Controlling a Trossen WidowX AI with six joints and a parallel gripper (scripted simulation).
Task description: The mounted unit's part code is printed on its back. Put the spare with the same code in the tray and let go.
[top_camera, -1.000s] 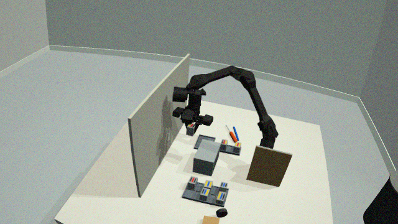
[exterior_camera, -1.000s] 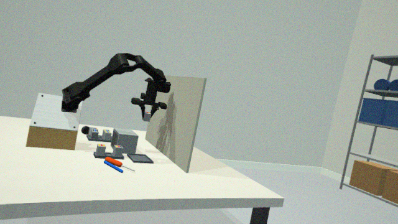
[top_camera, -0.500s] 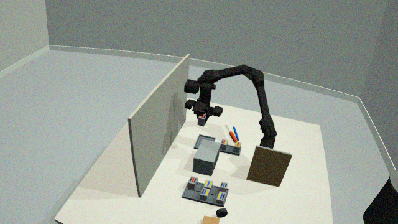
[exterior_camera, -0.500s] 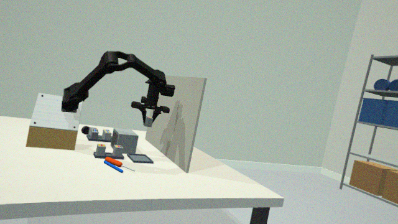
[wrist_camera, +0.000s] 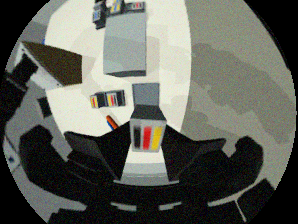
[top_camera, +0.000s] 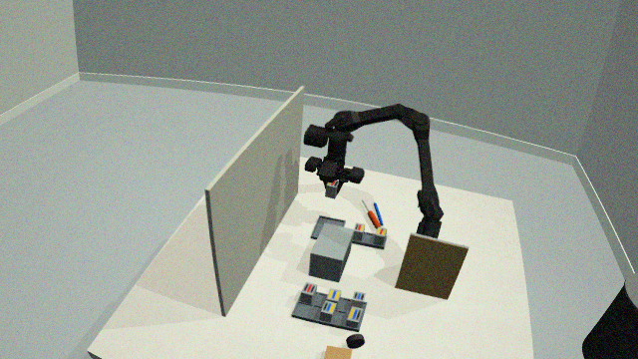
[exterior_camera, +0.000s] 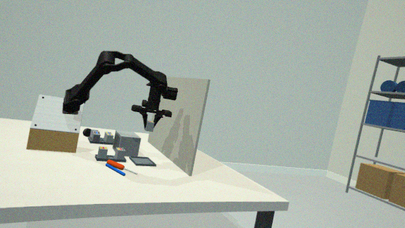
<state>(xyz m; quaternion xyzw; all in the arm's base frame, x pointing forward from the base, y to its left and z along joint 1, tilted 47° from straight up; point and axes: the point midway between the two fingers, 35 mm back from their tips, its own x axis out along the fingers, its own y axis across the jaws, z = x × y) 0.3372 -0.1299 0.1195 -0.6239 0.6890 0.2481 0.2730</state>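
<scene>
Right now my gripper tip is 160 mm above the dark flat tray. From my gripper tip the other things lie so: rack: 150 mm behind, 10 mm to the left, 160 mm below; then grey spare: 20 mm above; then grey mounted unit: 50 mm behind, 170 mm to the left, 120 mm below.
</scene>
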